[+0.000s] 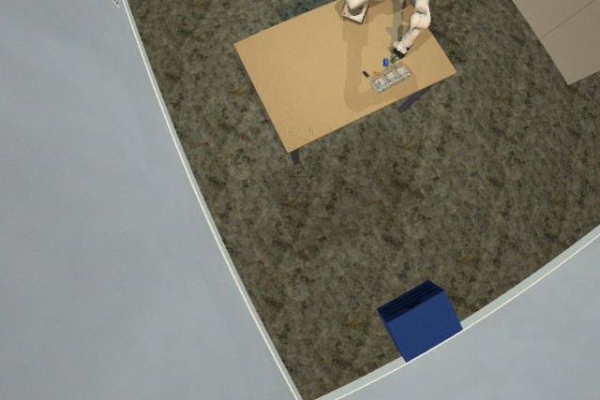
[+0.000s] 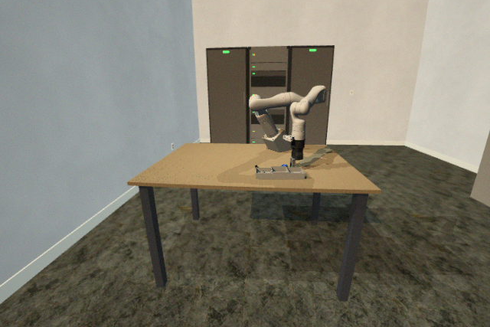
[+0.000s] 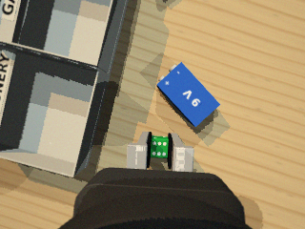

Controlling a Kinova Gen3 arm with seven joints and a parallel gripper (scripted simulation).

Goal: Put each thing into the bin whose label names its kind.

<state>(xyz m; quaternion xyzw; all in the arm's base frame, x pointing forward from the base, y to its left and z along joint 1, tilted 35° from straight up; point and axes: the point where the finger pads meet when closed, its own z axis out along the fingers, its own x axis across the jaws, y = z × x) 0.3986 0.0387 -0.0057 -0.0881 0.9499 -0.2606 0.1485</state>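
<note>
The blue 9V battery is 10 mm behind my hand, 50 mm to the right of it and 10 mm below it. Also, from my hand: black part (70 mm ahead, 180 mm to the right, 10 mm below); orange battery (140 mm to the right, 10 mm below); green die (10 mm below).
</note>
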